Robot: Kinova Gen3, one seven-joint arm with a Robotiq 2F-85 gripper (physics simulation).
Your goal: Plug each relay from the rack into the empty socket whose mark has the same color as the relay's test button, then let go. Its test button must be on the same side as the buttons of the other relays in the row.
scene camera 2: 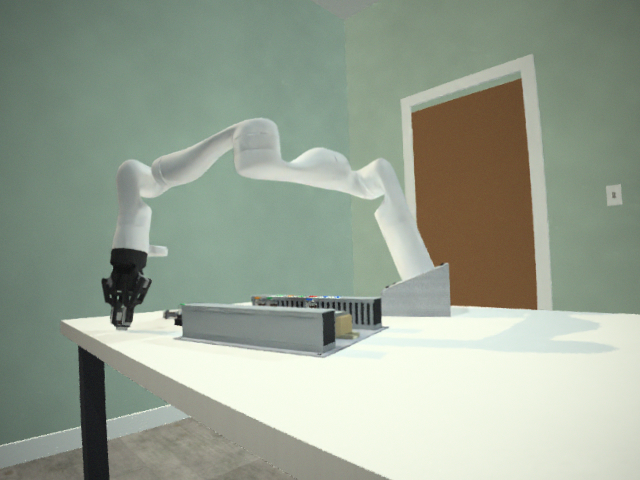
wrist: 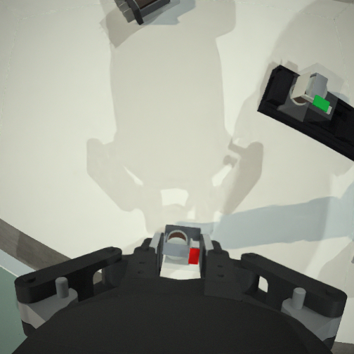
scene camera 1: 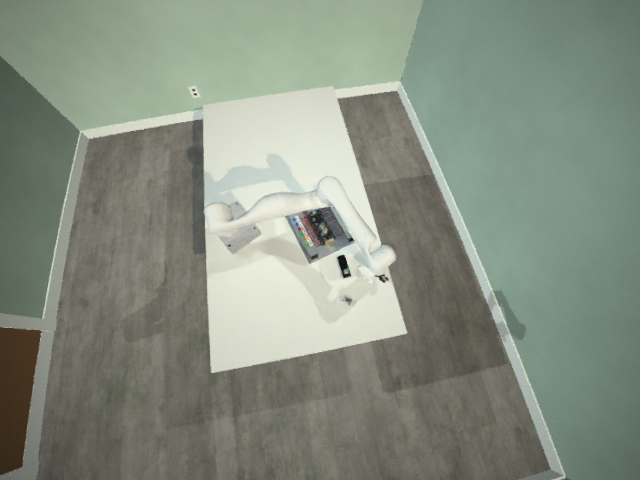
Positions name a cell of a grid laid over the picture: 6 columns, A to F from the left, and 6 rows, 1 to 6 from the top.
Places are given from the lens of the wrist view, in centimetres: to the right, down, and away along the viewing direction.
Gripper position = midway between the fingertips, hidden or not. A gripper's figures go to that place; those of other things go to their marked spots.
my gripper (wrist: D5): 0, 5, 16
green-button relay (wrist: F2): 8, -5, 10
